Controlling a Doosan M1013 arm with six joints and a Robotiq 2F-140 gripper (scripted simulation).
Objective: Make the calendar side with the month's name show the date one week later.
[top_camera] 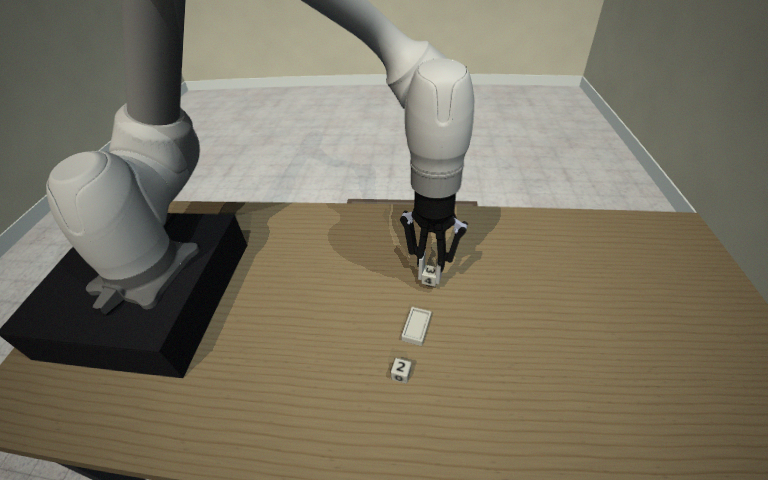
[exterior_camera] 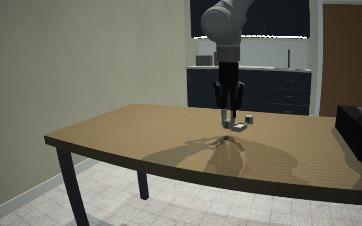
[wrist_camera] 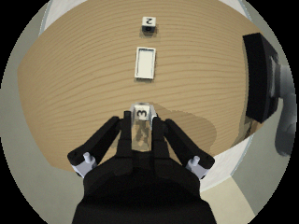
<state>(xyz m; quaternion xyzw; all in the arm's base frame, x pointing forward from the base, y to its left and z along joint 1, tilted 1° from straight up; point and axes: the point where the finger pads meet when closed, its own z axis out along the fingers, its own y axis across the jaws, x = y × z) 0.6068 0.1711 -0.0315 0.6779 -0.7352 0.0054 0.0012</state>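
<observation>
The white tray is 1 cm behind my hand, 11 cm to the right of it and 7 cm below it.
</observation>
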